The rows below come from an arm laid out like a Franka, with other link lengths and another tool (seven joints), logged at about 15 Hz.
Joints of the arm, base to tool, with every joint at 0 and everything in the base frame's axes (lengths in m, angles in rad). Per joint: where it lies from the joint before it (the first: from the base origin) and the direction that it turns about. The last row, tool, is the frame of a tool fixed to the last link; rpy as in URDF.
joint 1: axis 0 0 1 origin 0 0 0.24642
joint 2: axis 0 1 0 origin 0 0 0
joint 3: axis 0 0 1 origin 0 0 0.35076
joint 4: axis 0 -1 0 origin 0.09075 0 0
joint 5: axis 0 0 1 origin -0.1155 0 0.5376
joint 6: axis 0 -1 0 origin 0 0 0
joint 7: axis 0 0 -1 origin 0.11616 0 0
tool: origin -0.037 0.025 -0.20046 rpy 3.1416 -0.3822 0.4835
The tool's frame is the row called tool.
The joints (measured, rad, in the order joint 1, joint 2, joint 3, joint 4, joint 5, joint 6, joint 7), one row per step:
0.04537, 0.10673, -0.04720, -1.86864, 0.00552, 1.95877, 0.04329
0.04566, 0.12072, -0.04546, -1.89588, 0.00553, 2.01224, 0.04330
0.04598, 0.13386, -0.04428, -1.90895, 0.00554, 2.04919, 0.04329
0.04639, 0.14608, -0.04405, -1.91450, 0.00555, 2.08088, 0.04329
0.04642, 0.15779, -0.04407, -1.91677, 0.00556, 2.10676, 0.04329
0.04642, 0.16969, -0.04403, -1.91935, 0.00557, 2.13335, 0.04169
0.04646, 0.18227, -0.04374, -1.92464, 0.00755, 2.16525, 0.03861
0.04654, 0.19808, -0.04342, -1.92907, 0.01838, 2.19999, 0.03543
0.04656, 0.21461, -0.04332, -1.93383, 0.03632, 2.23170, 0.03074
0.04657, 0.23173, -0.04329, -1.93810, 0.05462, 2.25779, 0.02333
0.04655, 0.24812, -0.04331, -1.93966, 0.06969, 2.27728, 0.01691
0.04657, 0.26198, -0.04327, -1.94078, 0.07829, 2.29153, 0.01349
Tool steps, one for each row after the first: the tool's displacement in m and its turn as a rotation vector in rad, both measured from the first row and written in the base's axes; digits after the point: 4 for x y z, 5 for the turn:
0.0023, 0.0014, -0.0230, -0.00057, -0.01225, 0.00187
0.0053, 0.0025, -0.0379, -0.00107, -0.02299, 0.00332
0.0096, 0.0029, -0.0479, -0.00163, -0.03692, 0.00396
0.0137, 0.0029, -0.0559, -0.00219, -0.04884, 0.00400
0.0176, 0.0029, -0.0642, -0.00277, -0.06096, 0.00567
0.0214, 0.0032, -0.0741, -0.00174, -0.07500, 0.00805
0.0258, 0.0046, -0.0855, 0.00637, -0.08956, 0.00554
0.0293, 0.0063, -0.0978, 0.01976, -0.10014, -0.00036
0.0315, 0.0077, -0.1107, 0.03280, -0.10510, -0.00449
0.0333, 0.0087, -0.1221, 0.04306, -0.10694, -0.00806
0.0344, 0.0093, -0.1320, 0.04841, -0.10640, -0.01064

